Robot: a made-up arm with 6 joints.
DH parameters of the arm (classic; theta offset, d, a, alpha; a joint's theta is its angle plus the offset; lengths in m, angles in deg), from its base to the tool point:
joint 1: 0 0.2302 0 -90
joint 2: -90 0 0.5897 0
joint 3: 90 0.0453 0 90
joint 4: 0 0.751 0 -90
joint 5: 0 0 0 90
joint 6: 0 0.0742 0 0
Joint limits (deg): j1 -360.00..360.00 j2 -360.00..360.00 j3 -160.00..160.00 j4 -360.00..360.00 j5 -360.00..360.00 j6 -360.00..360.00
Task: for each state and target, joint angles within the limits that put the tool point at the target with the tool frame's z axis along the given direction. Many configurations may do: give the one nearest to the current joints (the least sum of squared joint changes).
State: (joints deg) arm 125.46 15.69 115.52 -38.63 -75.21 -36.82
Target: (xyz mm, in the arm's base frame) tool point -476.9 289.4 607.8 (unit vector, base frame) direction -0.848 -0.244 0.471
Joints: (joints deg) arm 138.36 -20.61 126.79 -51.95 -71.24 -36.82
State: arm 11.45 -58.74 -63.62 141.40 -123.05 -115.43
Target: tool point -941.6 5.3 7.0 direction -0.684 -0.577 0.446
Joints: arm -0.18 -52.09 -93.38 144.59 -88.89 -115.43
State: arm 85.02 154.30 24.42 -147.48 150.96 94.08
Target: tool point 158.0 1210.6 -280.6 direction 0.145 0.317 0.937
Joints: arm 80.76 107.25 15.43 -174.57 102.88 94.08
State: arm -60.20 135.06 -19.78 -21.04 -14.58 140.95
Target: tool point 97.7 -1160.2 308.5 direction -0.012 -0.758 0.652
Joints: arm -87.24 127.76 -69.13 16.59 -9.78 140.95
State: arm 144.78 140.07 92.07 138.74 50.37 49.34
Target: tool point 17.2 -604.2 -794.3 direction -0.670 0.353 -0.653
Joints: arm 100.16 178.87 60.16 143.24 93.62 49.34
